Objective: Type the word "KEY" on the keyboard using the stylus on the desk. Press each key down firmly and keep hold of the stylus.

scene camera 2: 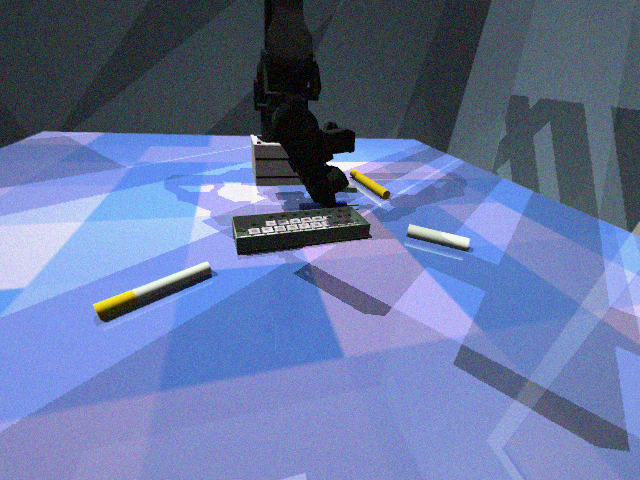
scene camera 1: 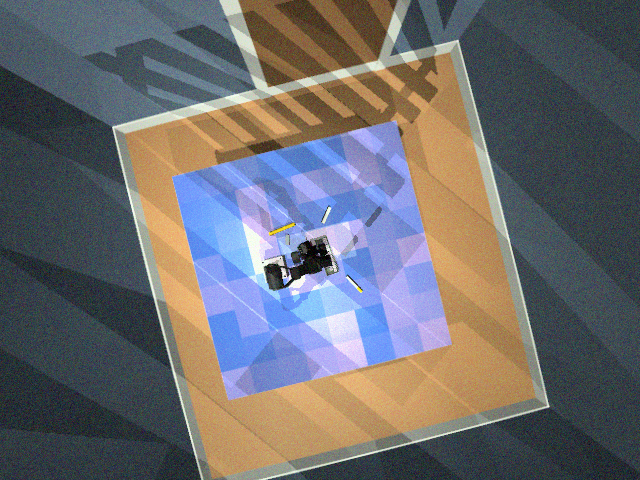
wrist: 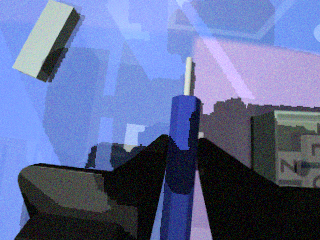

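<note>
Gripper (scene camera 2: 332, 206) visible, also in the wrist view (wrist: 182, 142). White cylinder (scene camera 2: 456, 241) present; in the wrist view it is out of frame. Yellow-and-white pen (scene camera 2: 109, 306) present; the pen is out of frame in the wrist view.
</note>
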